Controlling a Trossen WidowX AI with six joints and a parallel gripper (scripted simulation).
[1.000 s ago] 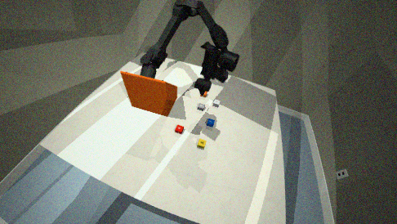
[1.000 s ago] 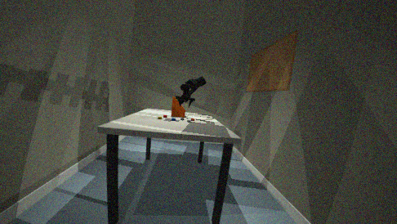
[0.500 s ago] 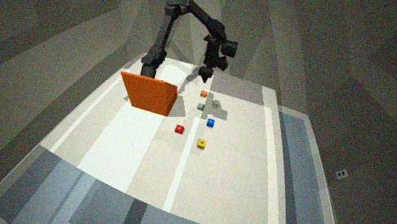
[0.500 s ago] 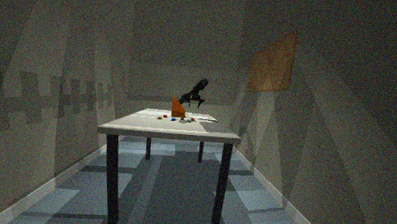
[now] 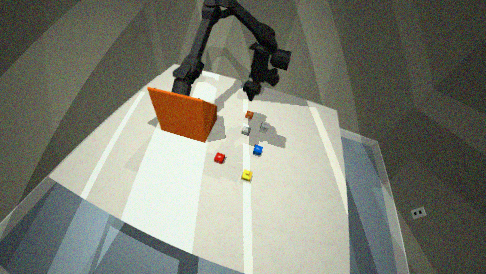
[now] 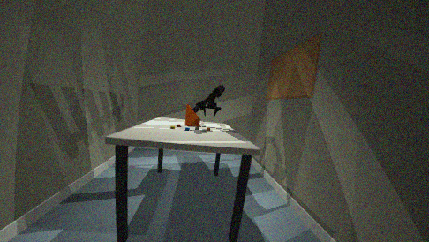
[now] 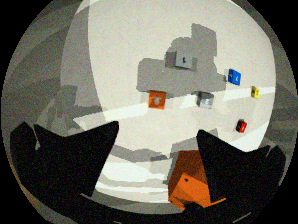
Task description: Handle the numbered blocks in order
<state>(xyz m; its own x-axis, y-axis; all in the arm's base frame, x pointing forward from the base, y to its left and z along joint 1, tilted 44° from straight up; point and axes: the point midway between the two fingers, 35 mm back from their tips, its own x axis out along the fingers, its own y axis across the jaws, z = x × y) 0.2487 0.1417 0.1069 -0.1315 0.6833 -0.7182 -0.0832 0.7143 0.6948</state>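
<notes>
The white block is 90 mm ahead of my gripper tip, 30 mm to the right of it and 120 mm below it. Also, from my gripper tip: blue block: 100 mm ahead, 180 mm to the right, 120 mm below; orange block: 120 mm below; grey block: 20 mm ahead, 100 mm to the right, 120 mm below.
</notes>
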